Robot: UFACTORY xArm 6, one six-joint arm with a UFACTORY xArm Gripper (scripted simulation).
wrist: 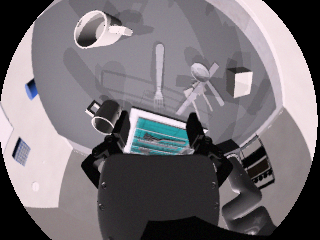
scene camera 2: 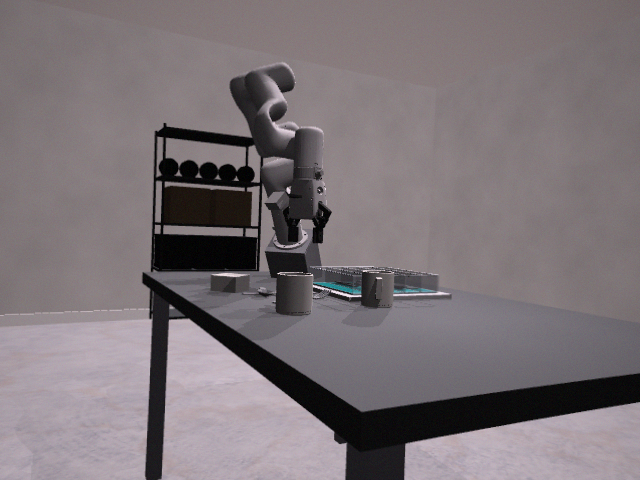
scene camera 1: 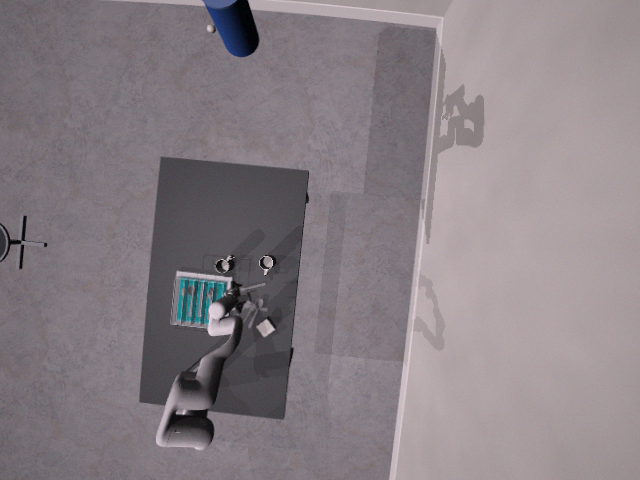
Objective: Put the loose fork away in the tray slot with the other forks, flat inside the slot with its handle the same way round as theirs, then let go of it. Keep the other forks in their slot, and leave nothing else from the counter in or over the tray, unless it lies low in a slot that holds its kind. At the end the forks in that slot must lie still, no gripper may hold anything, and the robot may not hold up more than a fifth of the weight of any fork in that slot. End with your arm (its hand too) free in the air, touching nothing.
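A tray (scene camera 2: 348, 280) is here in the scene, and when I look through the wrist view I see the tray (wrist: 149, 130) there as well. I see my gripper (scene camera 2: 305, 242) too. The wrist view also gives me my gripper (wrist: 158, 118).
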